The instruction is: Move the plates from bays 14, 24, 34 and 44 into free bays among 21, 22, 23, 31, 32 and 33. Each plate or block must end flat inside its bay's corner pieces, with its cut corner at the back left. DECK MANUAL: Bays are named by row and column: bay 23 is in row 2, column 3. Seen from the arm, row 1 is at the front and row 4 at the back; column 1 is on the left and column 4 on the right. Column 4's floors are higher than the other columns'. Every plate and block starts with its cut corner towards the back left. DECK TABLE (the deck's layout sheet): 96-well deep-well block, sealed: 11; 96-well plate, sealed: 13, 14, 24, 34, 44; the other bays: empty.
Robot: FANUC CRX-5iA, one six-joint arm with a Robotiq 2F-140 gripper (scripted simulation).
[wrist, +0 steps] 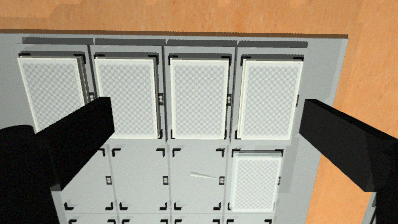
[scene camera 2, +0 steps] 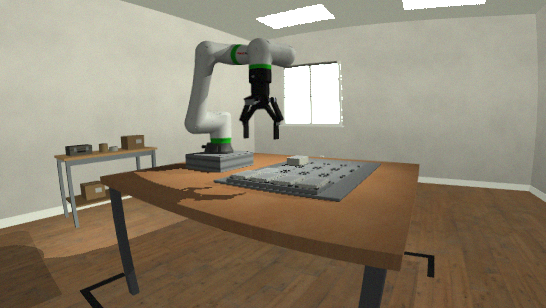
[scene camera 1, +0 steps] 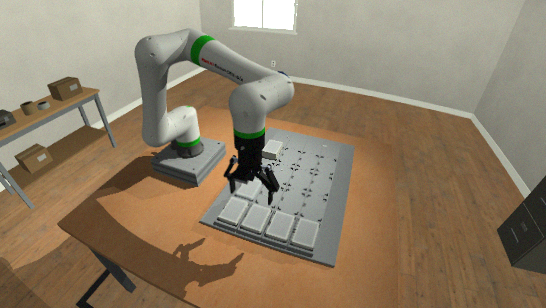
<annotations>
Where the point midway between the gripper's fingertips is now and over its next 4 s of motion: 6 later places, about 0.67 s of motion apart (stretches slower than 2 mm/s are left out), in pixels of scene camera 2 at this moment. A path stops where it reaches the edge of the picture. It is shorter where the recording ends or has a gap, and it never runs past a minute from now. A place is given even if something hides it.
The gripper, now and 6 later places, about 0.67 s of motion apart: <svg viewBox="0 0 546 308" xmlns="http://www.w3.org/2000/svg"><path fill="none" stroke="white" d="M260 138L270 139L278 139L279 139L287 138L294 137L296 137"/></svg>
</annotations>
